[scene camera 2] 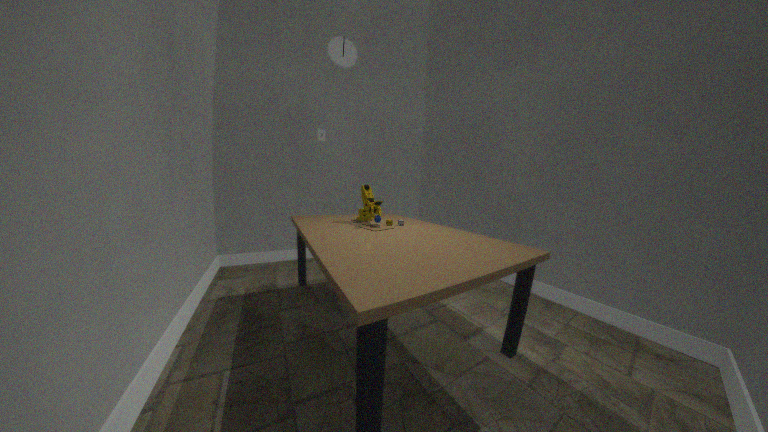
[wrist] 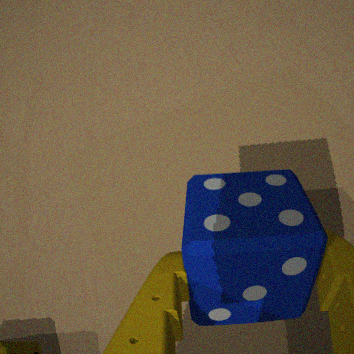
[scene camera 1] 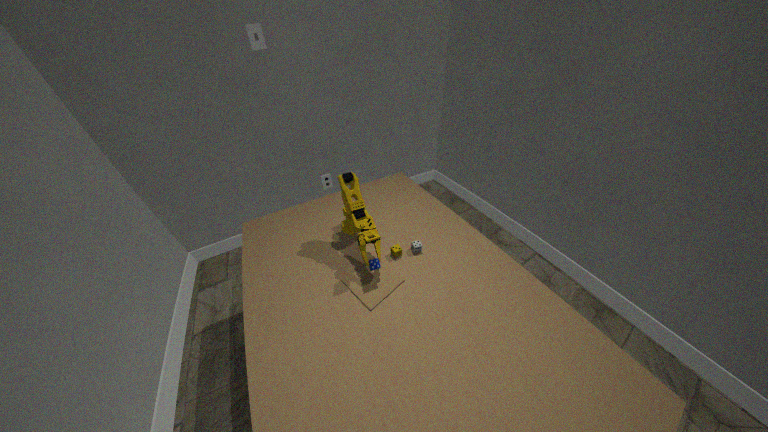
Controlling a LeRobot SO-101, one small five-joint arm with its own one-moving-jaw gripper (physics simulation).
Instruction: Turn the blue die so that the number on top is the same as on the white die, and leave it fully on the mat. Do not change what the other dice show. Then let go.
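Frame: origin at the arm's base, x ahead, y left, z up, level; millimetres.
Seen in the pictures: end effector, tool point: (scene camera 2: 379, 217) (wrist: 186, 269) (scene camera 1: 378, 260); arm's base, origin of the base link: (scene camera 2: 366, 220) (scene camera 1: 357, 229).
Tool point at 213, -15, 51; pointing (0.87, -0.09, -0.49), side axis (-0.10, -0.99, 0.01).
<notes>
Pixels of each thing's top centre, then the offset from my tool point to it, as dx, dy, dz. Level surfaces: height alone.
- blue die, middle of its top: (wrist: 262, 221) (scene camera 1: 373, 260) (scene camera 2: 377, 215) +3, -16, +14
- white die, middle of its top: (scene camera 1: 416, 243) (scene camera 2: 401, 220) -12, +154, -21
- mat, middle of its top: (wrist: 264, 212) (scene camera 1: 372, 279) (scene camera 2: 376, 226) +24, -36, -47
- yellow die, middle of its top: (scene camera 1: 396, 247) (scene camera 2: 389, 219) -31, +83, -21
- wooden table, its level: dz -51
The blue die (scene camera 1: 374, 264) (scene camera 2: 377, 219) (wrist: 252, 245) is gripped between the two jaws and held above the surface, its shadow apart from it in the wrist view. There, the face toward the top of the picture shows five pips and the face below it shows three. My gripper (scene camera 1: 372, 262) (wrist: 256, 270) is shut on it. The white die (scene camera 1: 416, 247) (scene camera 2: 401, 222) stands to the right; its top pips are too small to count surely. The mat (scene camera 1: 371, 299) shows by its thin dark front edges, in front of and below the blue die.
A yellow die (scene camera 1: 396, 250) (scene camera 2: 389, 221) (wrist: 19, 347) stands between the blue and white dice, close to the gripper's right in scene camera 1. The wooden table (scene camera 1: 429, 343) (scene camera 2: 418, 257) bears them all. The arm's shadow falls over the mat's rear part.
</notes>
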